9 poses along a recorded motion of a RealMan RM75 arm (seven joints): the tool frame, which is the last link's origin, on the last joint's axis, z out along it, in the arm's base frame.
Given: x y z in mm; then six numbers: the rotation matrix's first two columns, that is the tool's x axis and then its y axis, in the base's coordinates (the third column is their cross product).
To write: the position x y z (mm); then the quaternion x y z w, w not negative. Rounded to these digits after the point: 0 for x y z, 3 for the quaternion.
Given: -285 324 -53 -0.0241 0.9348 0.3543 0.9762 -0.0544 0.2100
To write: -285 324 -53 -0.697 -0.686 -0.204 0.051
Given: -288 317 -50 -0.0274 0.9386 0.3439 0.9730 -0.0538 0.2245
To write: -288 317 -50 -0.696 -0.687 -0.206 0.042
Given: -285 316 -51 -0.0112 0.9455 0.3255 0.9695 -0.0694 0.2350
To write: -285 316 -51 -0.703 -0.681 -0.203 0.030
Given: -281 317 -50 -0.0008 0.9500 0.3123 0.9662 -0.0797 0.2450
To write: -281 317 -50 -0.707 -0.678 -0.202 0.020
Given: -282 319 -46 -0.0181 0.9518 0.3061 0.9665 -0.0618 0.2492
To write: -282 319 -46 -0.700 -0.685 -0.201 0.018
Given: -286 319 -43 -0.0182 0.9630 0.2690 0.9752 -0.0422 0.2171
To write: -286 319 -43 -0.700 -0.692 -0.175 0.018
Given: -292 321 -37 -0.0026 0.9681 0.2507 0.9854 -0.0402 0.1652
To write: -292 321 -37 -0.706 -0.692 -0.149 0.029
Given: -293 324 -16 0.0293 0.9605 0.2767 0.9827 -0.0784 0.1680
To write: -293 324 -16 -0.717 -0.678 -0.160 0.035
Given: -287 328 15 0.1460 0.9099 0.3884 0.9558 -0.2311 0.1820
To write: -287 328 15 -0.755 -0.618 -0.213 0.054
